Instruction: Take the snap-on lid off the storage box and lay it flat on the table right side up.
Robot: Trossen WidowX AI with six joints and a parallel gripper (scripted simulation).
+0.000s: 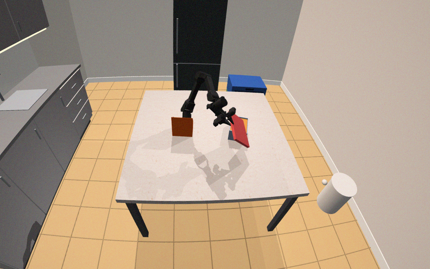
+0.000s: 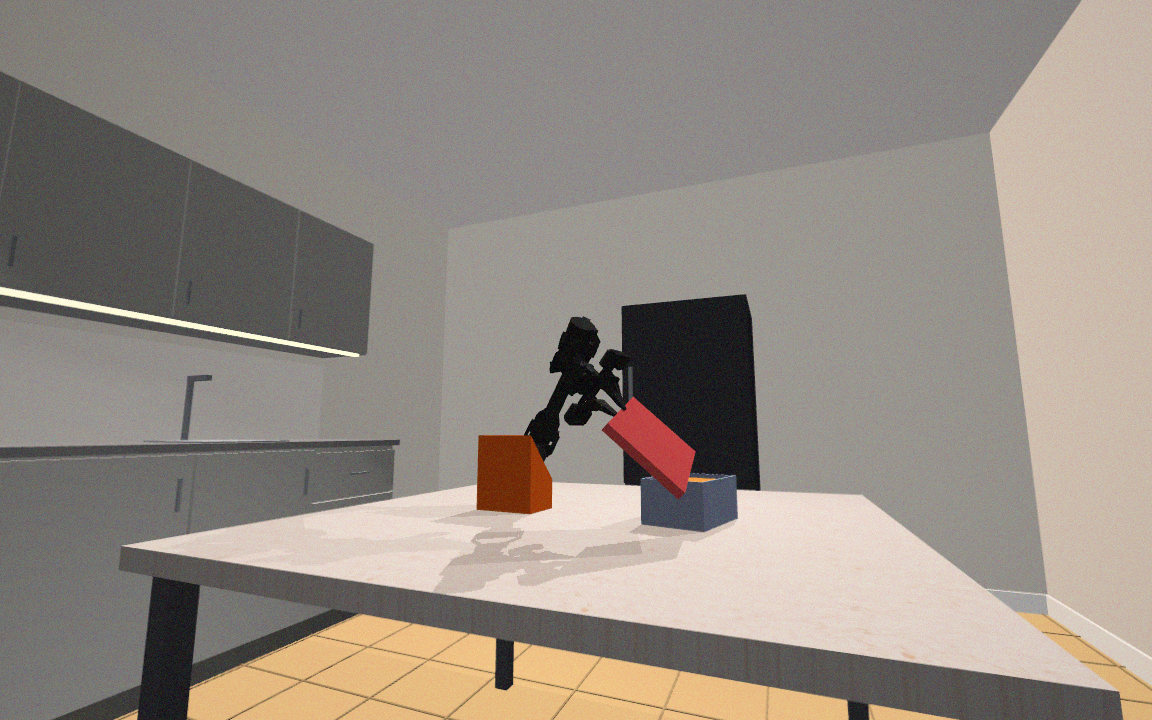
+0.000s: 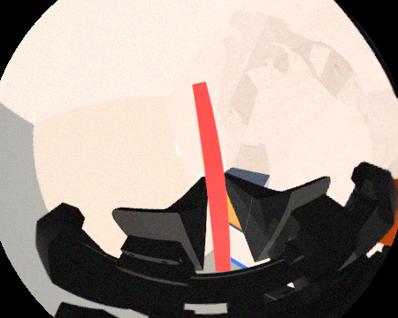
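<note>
Right now the red lid is 60 mm ahead of my gripper tip, 20 mm to the left of it and 50 mm below it. Also, from my gripper tip: grey-blue storage box (110 mm ahead, 170 mm to the left, 190 mm below).
</note>
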